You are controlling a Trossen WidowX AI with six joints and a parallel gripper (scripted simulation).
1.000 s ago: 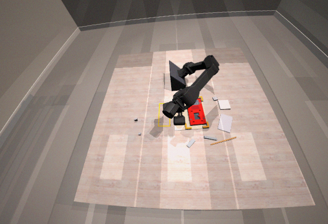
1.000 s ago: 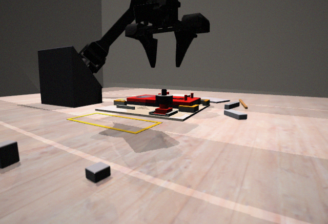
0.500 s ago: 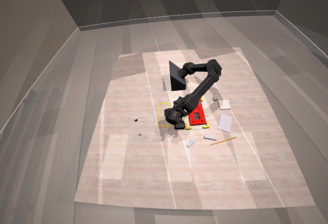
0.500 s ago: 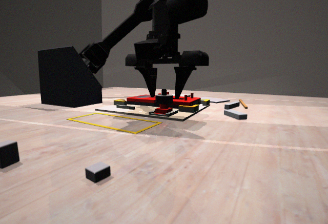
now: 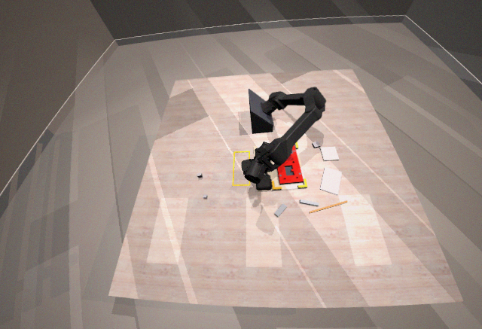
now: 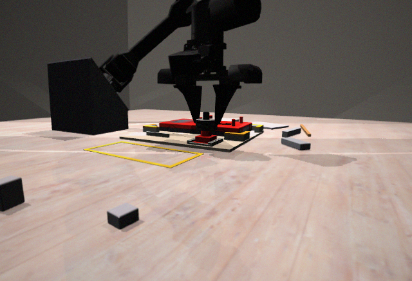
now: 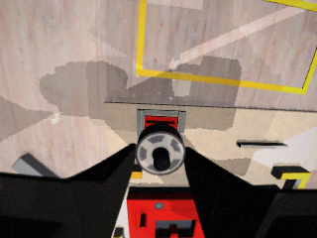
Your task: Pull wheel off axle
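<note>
Now: gripper tip right at the black wheel. Round my gripper tip: dark upright axle 1 cm below.
</note>
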